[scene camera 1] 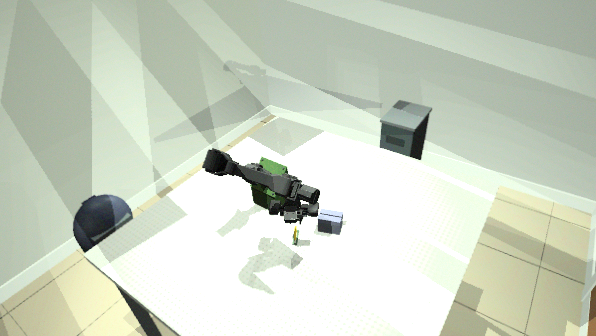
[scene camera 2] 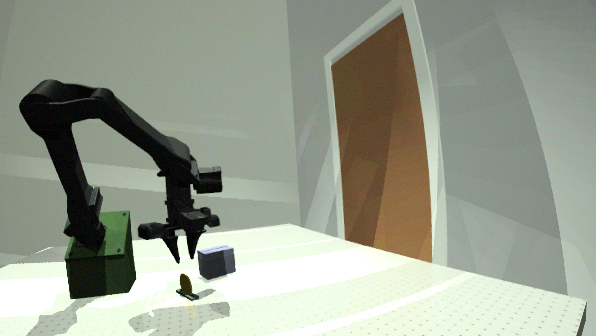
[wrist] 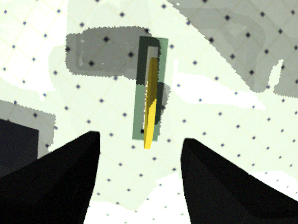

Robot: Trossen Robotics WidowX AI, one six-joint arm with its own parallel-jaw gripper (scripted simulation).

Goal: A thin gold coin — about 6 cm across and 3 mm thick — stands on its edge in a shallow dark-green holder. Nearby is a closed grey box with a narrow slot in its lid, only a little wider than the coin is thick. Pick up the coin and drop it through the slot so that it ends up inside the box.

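Note:
My gripper: in sight, scene camera 1 and the wrist view included. Gold coin: in sight too.

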